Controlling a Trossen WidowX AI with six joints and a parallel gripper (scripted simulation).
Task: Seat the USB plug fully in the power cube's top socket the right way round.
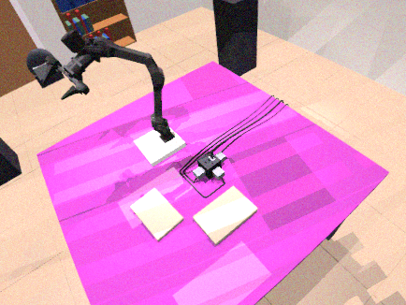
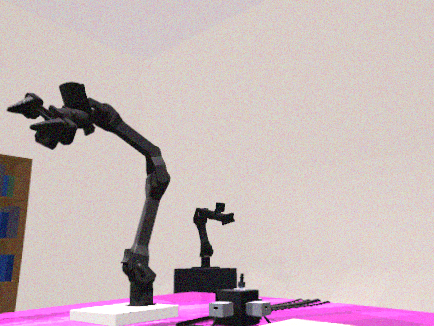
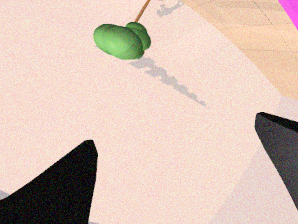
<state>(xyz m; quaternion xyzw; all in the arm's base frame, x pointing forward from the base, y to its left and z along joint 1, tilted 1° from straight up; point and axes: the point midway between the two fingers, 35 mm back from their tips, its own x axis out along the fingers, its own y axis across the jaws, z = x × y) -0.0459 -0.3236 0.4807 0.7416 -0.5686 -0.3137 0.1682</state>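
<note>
Right now the USB plug is 430 mm to the left of my gripper tip, 410 mm below it and 350 mm ahead of it.
</note>
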